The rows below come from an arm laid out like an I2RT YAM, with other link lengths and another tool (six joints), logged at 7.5 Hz.
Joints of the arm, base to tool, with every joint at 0 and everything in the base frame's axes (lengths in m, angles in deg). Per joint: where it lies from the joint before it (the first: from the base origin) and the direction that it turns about. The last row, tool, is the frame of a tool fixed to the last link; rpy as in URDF.
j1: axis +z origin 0 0 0.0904
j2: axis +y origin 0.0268 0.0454 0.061
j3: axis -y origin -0.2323 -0.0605 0
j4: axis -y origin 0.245 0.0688 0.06
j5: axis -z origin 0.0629 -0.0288 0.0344
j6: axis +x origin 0.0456 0 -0.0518
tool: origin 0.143 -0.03 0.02 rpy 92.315 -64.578 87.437
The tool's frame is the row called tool.
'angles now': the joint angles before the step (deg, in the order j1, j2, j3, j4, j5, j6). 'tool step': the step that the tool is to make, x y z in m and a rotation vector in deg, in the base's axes. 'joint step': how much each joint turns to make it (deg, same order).
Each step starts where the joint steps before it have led.
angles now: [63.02 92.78 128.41 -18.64 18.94 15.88]
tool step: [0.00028 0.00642 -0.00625 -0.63 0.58 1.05]
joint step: [0.00 0.12 -0.72 -0.15 -0.94 0.55]
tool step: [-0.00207 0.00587 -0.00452 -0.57 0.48 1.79]
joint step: [-0.08 -0.14 -0.54 -0.52 -1.75 0.69]
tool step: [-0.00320 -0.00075 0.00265 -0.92 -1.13 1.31]
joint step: [-0.56 -0.74 -0.26 -0.53 -2.18 -0.92]
